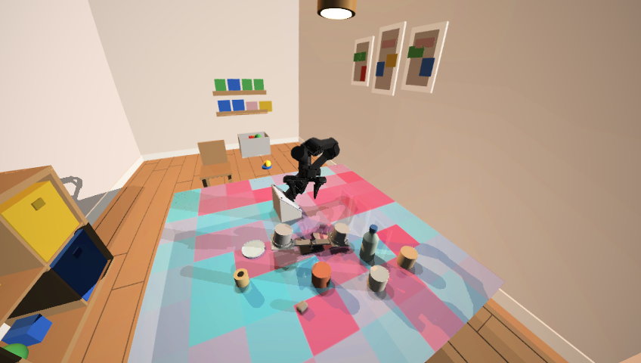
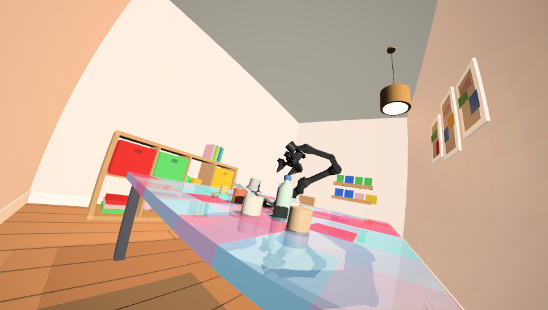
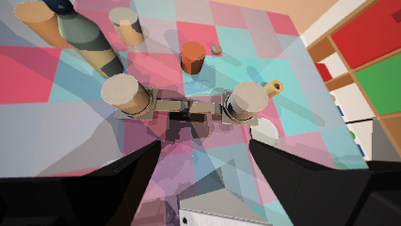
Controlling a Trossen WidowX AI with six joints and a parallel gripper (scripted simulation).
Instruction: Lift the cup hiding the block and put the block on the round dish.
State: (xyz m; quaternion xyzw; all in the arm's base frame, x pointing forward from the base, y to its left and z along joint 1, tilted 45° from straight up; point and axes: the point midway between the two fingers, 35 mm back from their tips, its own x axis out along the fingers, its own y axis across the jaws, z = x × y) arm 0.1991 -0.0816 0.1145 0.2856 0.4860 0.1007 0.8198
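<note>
The block is 16 cm below my gripper tip, 12 cm to the left of it and 12 cm ahead of it. The rest, counted from my gripper tip: bottle: 24 cm ahead, 19 cm to the left, 9 cm below; then round white dish: 25 cm to the right, 20 cm below, 1 cm ahead; then orange cylinder: 27 cm ahead, 16 cm below, 2 cm to the right.
</note>
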